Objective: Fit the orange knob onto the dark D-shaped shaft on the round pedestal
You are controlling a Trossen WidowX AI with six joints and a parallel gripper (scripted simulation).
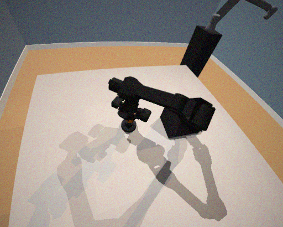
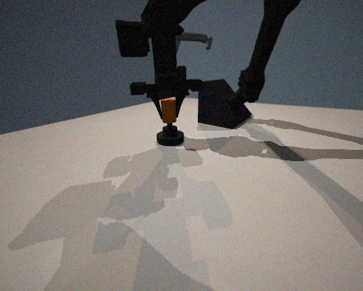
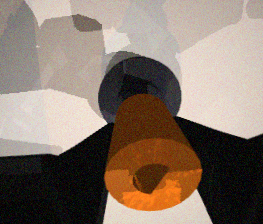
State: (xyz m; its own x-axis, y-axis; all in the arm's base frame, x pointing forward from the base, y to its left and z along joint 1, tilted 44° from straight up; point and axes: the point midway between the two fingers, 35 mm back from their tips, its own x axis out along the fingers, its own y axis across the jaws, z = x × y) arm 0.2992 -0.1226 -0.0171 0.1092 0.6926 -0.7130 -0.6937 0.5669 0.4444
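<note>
Now: gripper tip 20 mm below the orange knob. The rest, counted from my gripper tip: round dark pedestal 40 mm below.
</note>
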